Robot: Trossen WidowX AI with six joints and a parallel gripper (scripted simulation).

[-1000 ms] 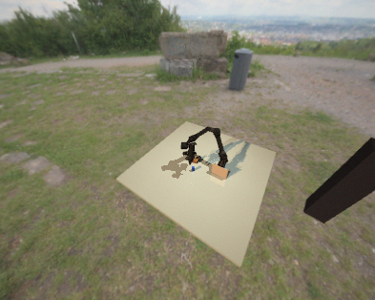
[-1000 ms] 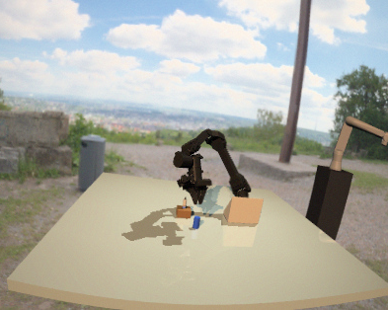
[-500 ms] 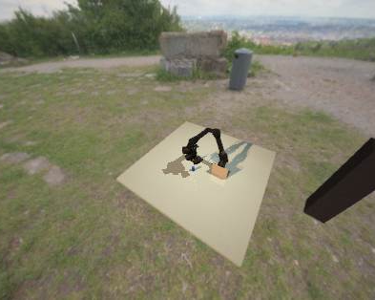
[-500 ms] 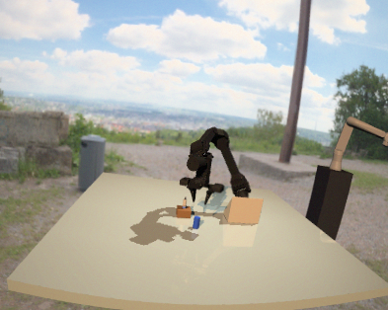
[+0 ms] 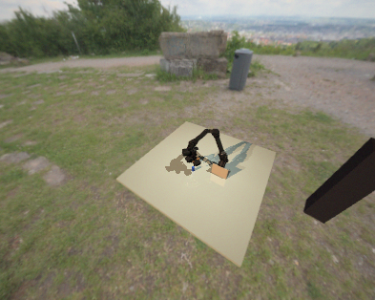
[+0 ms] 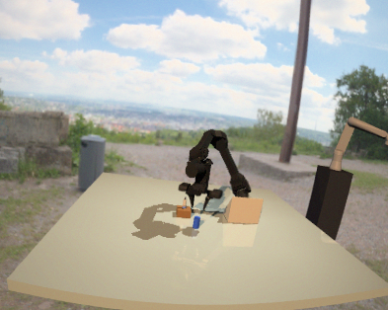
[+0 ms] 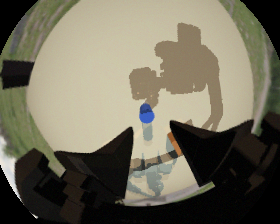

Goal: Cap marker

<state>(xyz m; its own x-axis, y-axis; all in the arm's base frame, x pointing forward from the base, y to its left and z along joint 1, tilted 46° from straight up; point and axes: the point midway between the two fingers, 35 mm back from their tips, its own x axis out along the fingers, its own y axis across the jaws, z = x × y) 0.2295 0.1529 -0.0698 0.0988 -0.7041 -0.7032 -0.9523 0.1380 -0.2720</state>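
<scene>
My gripper tip is now 70 mm above the blue cap. Also, from my gripper tip: orange holder block (130 mm to the right, 80 mm below, 60 mm ahead).
</scene>
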